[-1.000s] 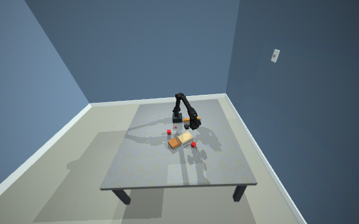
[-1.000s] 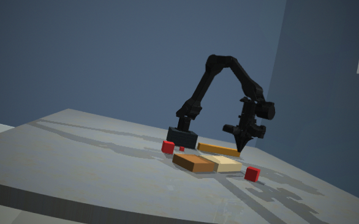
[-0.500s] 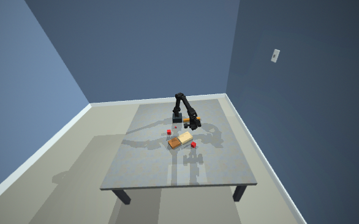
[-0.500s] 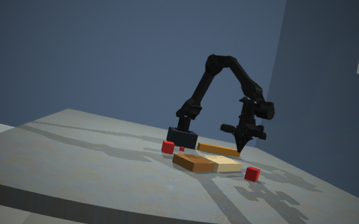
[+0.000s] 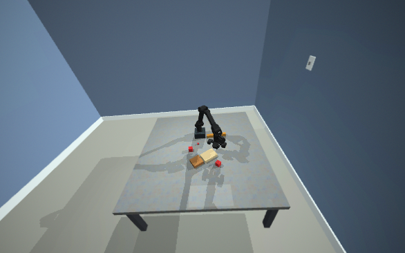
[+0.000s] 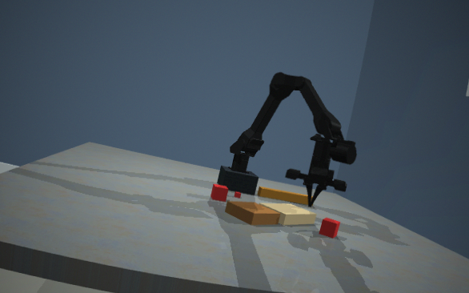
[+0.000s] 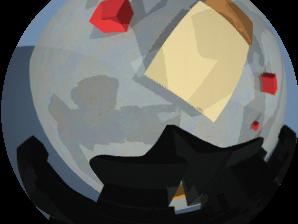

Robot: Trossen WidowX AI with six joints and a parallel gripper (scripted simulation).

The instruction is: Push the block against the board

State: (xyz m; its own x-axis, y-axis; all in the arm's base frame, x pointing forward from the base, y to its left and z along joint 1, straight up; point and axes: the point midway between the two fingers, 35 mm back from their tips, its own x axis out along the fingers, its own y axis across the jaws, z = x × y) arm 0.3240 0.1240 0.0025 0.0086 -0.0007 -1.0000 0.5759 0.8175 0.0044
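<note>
My gripper tip is now 40 mm short of the cream flat block, 100 mm to the left of it and 20 mm above it. Round my gripper tip: tiny red piece (160 mm behind, 170 mm to the right, 30 mm below); then brown flat square block (80 mm ahead, 230 mm to the right, 20 mm below); then orange board (240 mm behind, 60 mm to the left, 20 mm below).
</note>
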